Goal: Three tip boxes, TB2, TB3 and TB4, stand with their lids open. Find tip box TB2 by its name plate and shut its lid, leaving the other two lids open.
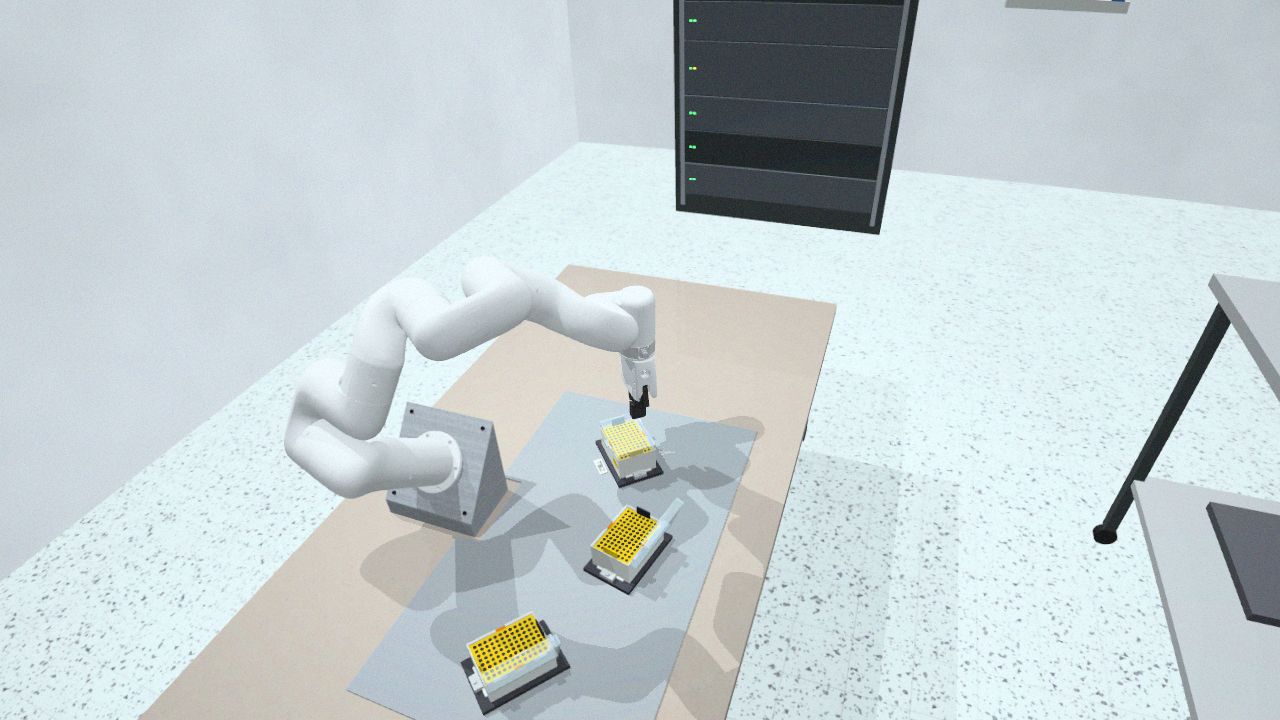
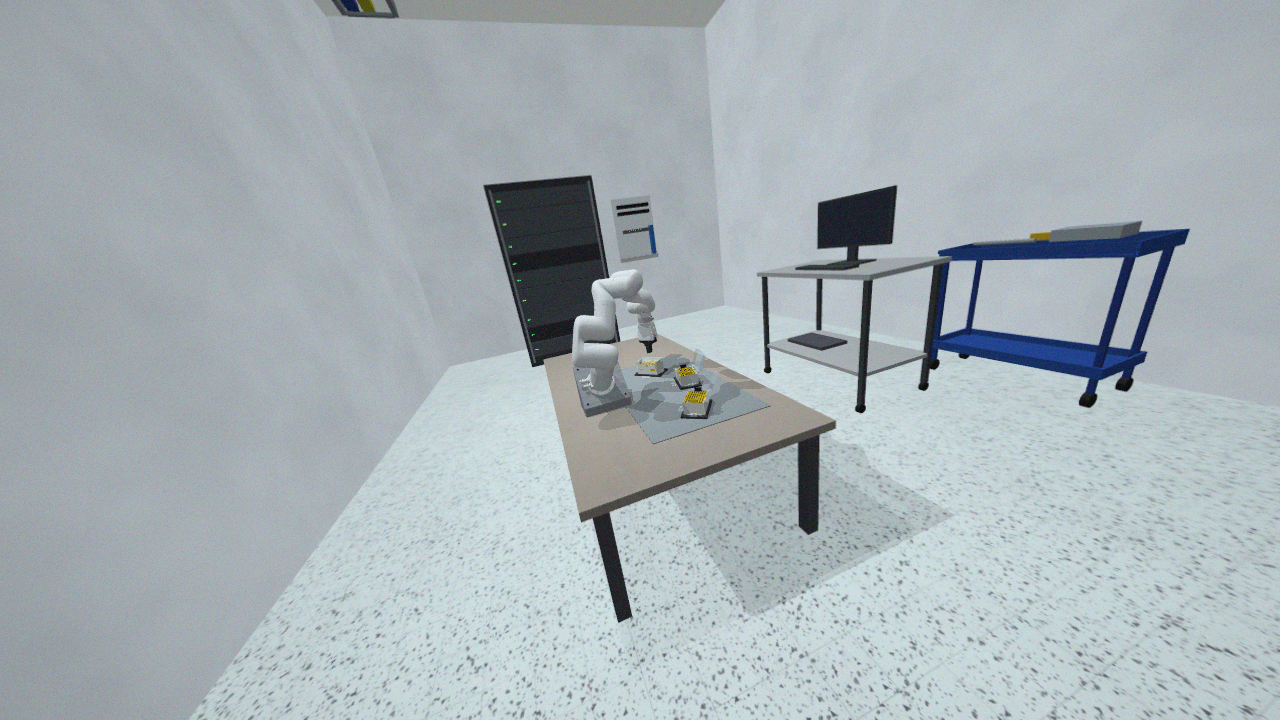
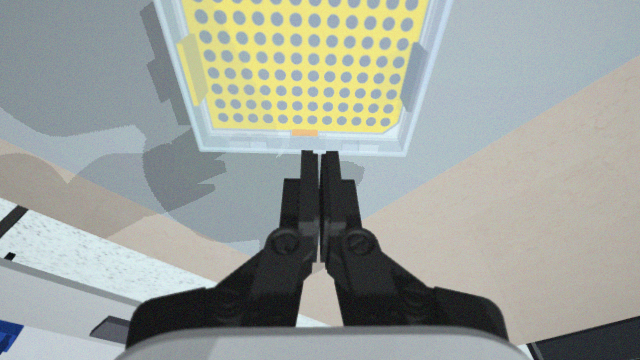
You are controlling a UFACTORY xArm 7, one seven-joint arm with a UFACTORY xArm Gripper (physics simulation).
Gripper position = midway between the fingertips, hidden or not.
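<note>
My gripper (image 1: 637, 416) (image 3: 318, 173) is there in image 1, and you'd find it in image 3 as well. Then there's a grey mat (image 2: 657, 402) (image 3: 97, 95), which shows in image 2 and also in image 3.
</note>
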